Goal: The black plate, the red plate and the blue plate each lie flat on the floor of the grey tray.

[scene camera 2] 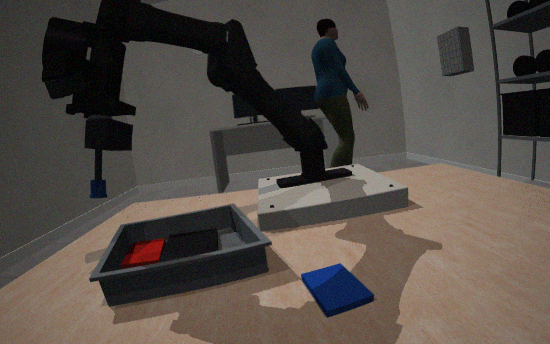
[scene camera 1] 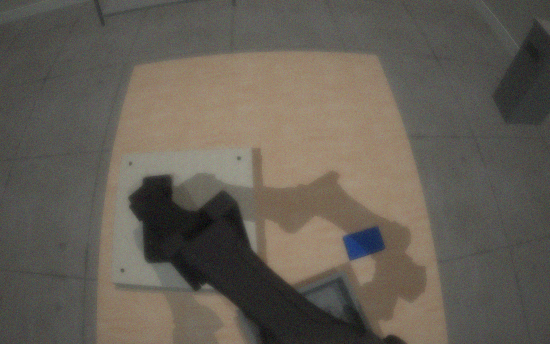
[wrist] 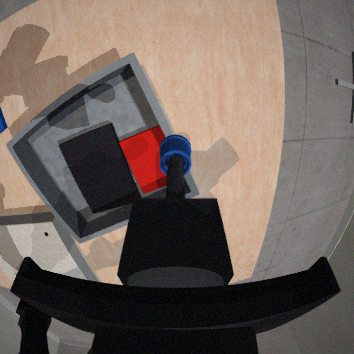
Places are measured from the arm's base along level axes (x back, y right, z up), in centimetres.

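Pixels of known places: hand, its tool point: (scene camera 2: 98,197) (wrist: 174,148); arm's base, origin of its link: (scene camera 2: 314,179).
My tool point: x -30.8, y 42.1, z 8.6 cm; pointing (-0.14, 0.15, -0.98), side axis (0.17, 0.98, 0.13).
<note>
Ahead of a thing's pixels: the offset from my tool point to its top centre. Level surfaces: height alone.
The grey tray @[dx +2.7, dy -11.5, dz -8.1 cm] (scene camera 1: 344,275) (scene camera 2: 185,284) (wrist: 143,82) stands on the table. The black plate @[dx +5.1, dy -12.4, dz -11.7 cm] (scene camera 2: 194,241) (wrist: 97,167) lies flat on its floor. The red plate @[dx +5.2, dy -3.4, dz -11.8 cm] (scene camera 2: 145,251) (wrist: 142,160) lies flat beside it, near the tray wall. The blue plate @[dx -12.3, dy -32.4, dz -12.2 cm] (scene camera 1: 364,243) (scene camera 2: 337,289) lies flat on the table outside the tray; a sliver of the blue plate (wrist: 2,120) shows in the wrist view. My suction cup (scene camera 2: 98,196) (wrist: 175,150) hangs empty above the tray's level; in the wrist view it overlaps the red plate's edge. The arm hides part of the tray in scene camera 1.
The arm's pale base slab (scene camera 1: 187,156) (scene camera 2: 335,212) (wrist: 30,242) stands beside the tray on the table @[dz -13.1 cm] (scene camera 1: 250,100). Behind the table in scene camera 2 are a desk (scene camera 2: 250,141), a person (scene camera 2: 330,70) and a shelf rack (scene camera 2: 497,100).
</note>
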